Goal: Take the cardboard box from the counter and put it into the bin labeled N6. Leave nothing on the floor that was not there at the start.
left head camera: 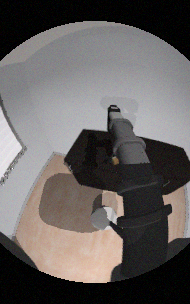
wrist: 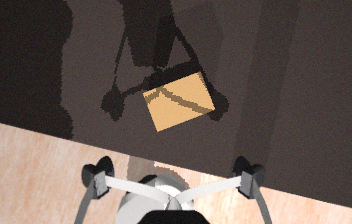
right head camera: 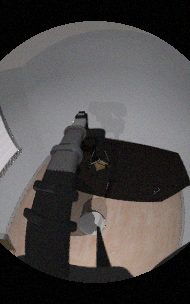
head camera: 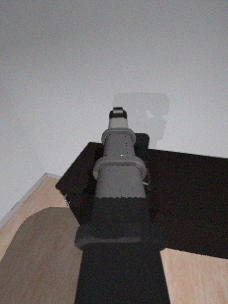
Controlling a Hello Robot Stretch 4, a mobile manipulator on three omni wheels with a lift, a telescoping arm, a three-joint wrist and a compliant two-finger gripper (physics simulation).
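Where they show: gripper, fingertip midpoint: [wrist: 173, 169] [right head camera: 98, 166]; robot's base, origin of the base link: [left head camera: 103, 217] [right head camera: 91, 222].
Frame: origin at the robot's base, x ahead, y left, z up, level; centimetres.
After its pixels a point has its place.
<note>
The cardboard box [wrist: 179, 102] @[x 55.3, y -9.5, z 93.3 cm] [right head camera: 100, 165] @[x 53.4, y -10.4, z 92.9 cm] [left head camera: 115, 160] @[x 52.4, y -7.8, z 93.1 cm] lies on the dark counter [wrist: 310, 125] @[x 51.9, y -32.1, z 88.3 cm] [right head camera: 145, 170] @[x 48.6, y -57.2, z 88.3 cm] [left head camera: 172, 160] @[x 50.7, y -88.1, z 88.3 cm] [head camera: 195, 195] @[x 49.4, y -48.6, z 88.3 cm], near its front edge, turned slightly. My gripper [wrist: 173, 169] @[x 47.1, y -8.7, z 99.5 cm] is open, its two fingertips wide apart with no thing between them. In the wrist view the fingertips show below the box, by the counter's front edge, and the gripper's shadow falls around and across the box. In the head view the arm hides the box. The bin labeled N6 does not show in these views.
A white and grey round object [left head camera: 103, 218] @[x -0.7, y 0.2, z 18.7 cm] [right head camera: 92, 222] @[x 0.7, y -2.1, z 18.7 cm] [wrist: 135, 202] @[x 10.7, y 10.1, z 18.6 cm] stands on the wooden floor [left head camera: 65, 255] @[x -92.0, y 62.5, z -2.7 cm] [right head camera: 145, 235] @[x -42.6, y -95.9, z -2.7 cm] in front of the counter. A pale wall [head camera: 60, 75] @[x 126.8, y 50.4, z 151.7 cm] rises behind the counter. Part of a brown object [right head camera: 7, 246] shows at the lower left of the right head view.
</note>
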